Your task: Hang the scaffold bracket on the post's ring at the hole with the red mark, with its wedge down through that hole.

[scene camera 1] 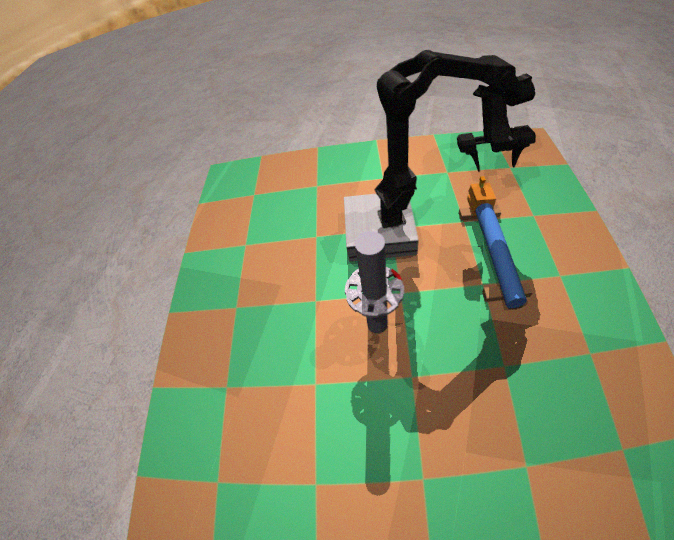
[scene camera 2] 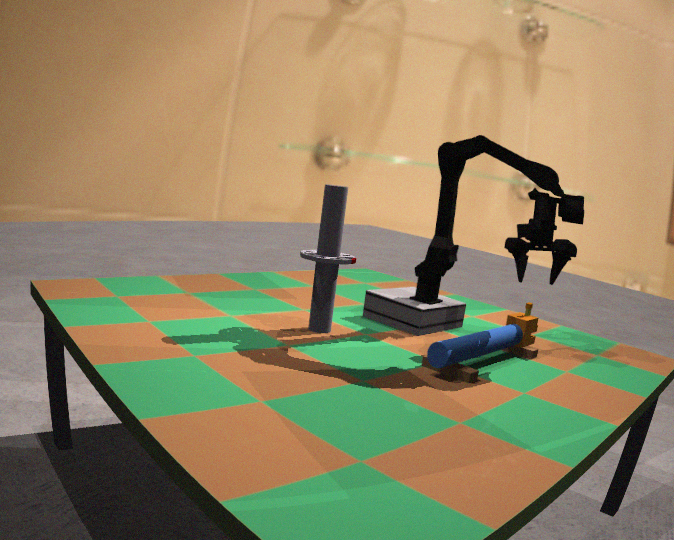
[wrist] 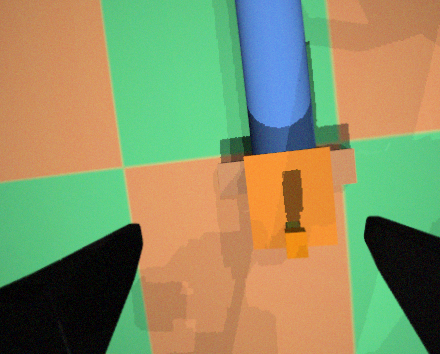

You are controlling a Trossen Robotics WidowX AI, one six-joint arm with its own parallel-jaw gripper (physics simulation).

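Observation:
The scaffold bracket lies on its side: a blue tube (scene camera 1: 500, 247) (scene camera 2: 475, 345) (wrist: 275, 65) with an orange head (scene camera 1: 482, 196) (scene camera 2: 522, 330) (wrist: 267, 200) at one end. A small orange wedge (scene camera 1: 482, 183) (scene camera 2: 528, 309) (wrist: 297, 245) stands up from the head. My gripper (scene camera 1: 496, 168) (scene camera 2: 536, 282) (wrist: 252, 230) is open and empty above the head. In the wrist view the fingertips are left and right of the head, which is nearer the right one. The grey post (scene camera 1: 371, 272) (scene camera 2: 331, 222) stands upright with a holed ring (scene camera 1: 364, 305) (scene camera 2: 306, 257). The red mark (scene camera 1: 396, 275) (scene camera 2: 353, 260) is on the ring's rim.
Two low brown supports carry the bracket; the one near the tube's free end (scene camera 1: 492, 291) (scene camera 2: 466, 372) and the one by the head (wrist: 345, 165) both show. The arm's grey base block (scene camera 1: 360, 216) (scene camera 2: 393, 312) stands between post and bracket, farther back in scene camera 1.

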